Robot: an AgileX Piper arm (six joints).
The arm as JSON. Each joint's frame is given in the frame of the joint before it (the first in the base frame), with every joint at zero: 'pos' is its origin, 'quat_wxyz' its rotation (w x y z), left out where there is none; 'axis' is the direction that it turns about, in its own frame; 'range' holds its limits. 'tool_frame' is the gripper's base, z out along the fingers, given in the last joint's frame.
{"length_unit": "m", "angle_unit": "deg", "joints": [
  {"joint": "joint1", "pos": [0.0, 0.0, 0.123], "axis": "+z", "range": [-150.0, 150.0]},
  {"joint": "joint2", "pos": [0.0, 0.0, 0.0], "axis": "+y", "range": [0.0, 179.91]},
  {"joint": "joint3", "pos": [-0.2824, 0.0, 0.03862], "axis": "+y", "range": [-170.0, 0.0]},
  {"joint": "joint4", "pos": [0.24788, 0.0, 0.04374], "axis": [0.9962, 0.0, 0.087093], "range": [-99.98, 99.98]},
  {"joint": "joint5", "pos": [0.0, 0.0, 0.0], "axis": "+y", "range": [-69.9, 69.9]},
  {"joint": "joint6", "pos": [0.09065, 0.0, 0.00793], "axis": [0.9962, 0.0, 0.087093], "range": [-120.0, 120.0]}
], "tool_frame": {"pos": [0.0, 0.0, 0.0], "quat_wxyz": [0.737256, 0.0, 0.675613, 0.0]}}
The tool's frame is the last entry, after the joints.
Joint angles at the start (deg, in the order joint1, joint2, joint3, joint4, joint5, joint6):
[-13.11, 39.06, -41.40, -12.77, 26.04, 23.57]
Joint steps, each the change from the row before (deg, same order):
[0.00, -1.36, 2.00, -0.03, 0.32, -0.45]
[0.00, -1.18, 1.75, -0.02, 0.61, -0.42]
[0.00, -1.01, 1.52, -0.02, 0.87, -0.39]
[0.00, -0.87, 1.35, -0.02, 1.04, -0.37]
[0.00, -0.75, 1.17, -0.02, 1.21, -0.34]
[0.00, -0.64, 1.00, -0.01, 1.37, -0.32]
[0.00, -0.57, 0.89, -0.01, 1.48, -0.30]
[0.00, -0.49, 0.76, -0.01, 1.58, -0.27]
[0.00, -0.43, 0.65, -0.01, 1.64, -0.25]
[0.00, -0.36, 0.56, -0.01, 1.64, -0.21]
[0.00, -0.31, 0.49, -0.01, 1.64, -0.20]
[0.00, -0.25, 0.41, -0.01, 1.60, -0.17]
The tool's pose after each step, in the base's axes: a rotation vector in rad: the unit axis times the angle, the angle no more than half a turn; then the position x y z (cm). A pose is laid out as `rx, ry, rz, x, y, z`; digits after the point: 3 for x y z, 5 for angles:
0.47260, 1.84434, -0.11150, 12.675, -3.871, 34.771
0.47160, 1.86571, -0.11892, 12.252, -3.794, 33.936
0.47253, 1.89008, -0.12662, 11.871, -3.734, 33.153
0.47470, 1.91659, -0.13447, 11.522, -3.688, 32.410
0.47819, 1.94468, -0.14235, 11.196, -3.652, 31.721
0.48287, 1.97423, -0.15017, 10.889, -3.624, 31.084
0.48840, 2.00480, -0.15797, 10.590, -3.601, 30.484
0.49486, 2.03600, -0.16564, 10.302, -3.582, 29.931
0.50185, 2.06723, -0.17316, 10.021, -3.566, 29.425
0.50942, 2.09795, -0.18021, 9.755, -3.553, 28.962
0.51706, 2.12830, -0.18709, 9.498, -3.541, 28.533
0.52489, 2.15752, -0.19352, 9.258, -3.531, 28.149

